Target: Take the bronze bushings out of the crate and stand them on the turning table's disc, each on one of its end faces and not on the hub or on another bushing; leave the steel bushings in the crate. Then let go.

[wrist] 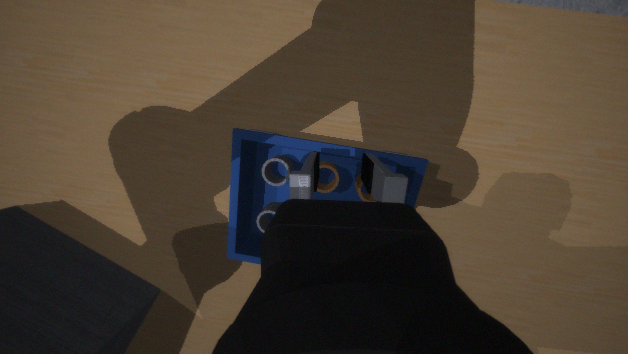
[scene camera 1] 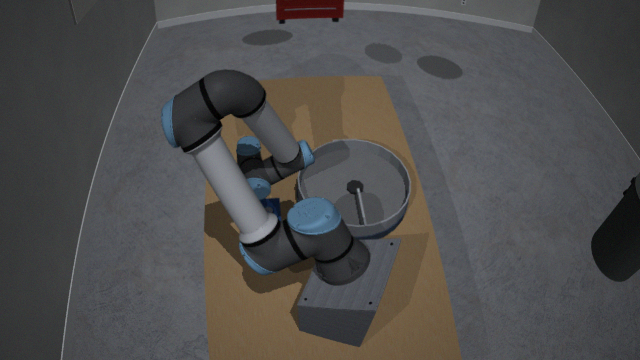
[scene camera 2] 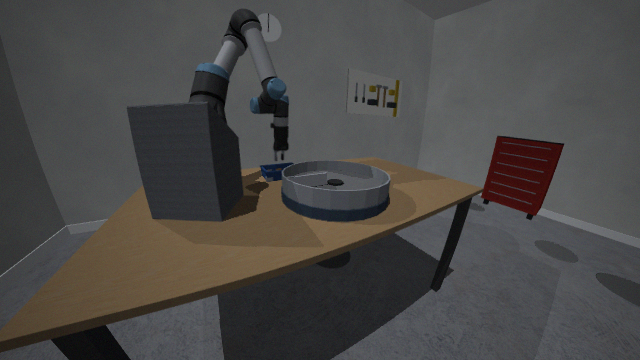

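Seen in the pictures: gripper, fingertip midpoint: (wrist: 340, 165) (scene camera 2: 279, 160); arm's base, link origin: (scene camera 1: 344, 264) (scene camera 2: 203, 126).
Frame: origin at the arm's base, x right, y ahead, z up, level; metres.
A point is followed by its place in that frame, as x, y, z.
The blue crate (scene camera 1: 274, 203) @(-0.263, 0.379, -0.246) (scene camera 2: 270, 173) @(-0.216, 0.227, -0.236) (wrist: 238, 200) @(-0.281, 0.201, -0.228) stands on the table below my gripper (scene camera 2: 279, 158) @(-0.359, 0.284, -0.203) (wrist: 340, 165) @(-0.359, 0.284, -0.203). The gripper is open, pointing down above the crate, with nothing between its fingers. In the wrist view a bronze bushing (wrist: 335, 179) @(-0.334, 0.292, -0.254) stands in the crate, seen between the fingers near the left one. A second bronze bushing (wrist: 361, 189) @(-0.336, 0.320, -0.246) is partly hidden behind the right finger. Two steel bushings, an upper one (wrist: 264, 171) @(-0.315, 0.214, -0.246) and a lower one (wrist: 259, 221) @(-0.253, 0.226, -0.249), stand at the crate's left. The gripper body hides the crate's lower right. The turning table's disc (scene camera 1: 325, 175) @(-0.089, 0.517, -0.223) carries a dark hub (scene camera 1: 355, 187) @(0.025, 0.465, -0.215) (scene camera 2: 335, 182) @(0.039, 0.465, -0.215).
A tall grey wall (scene camera 1: 404, 200) @(0.217, 0.430, -0.224) (scene camera 2: 335, 199) @(0.219, 0.392, -0.203) rings the disc, and a thin bar (scene camera 1: 361, 206) @(0.049, 0.349, -0.177) runs from the hub toward the rim. The grey robot pedestal (scene camera 1: 337, 320) @(-0.001, -0.158, -0.074) (scene camera 2: 175, 165) @(0.122, -0.058, -0.100) stands beside it on the wooden table (scene camera 1: 240, 320) @(-0.319, -0.125, -0.276) (scene camera 2: 200, 265) @(0.338, 0.038, -0.276). A red cabinet (scene camera 2: 520, 175) stands beyond the table.
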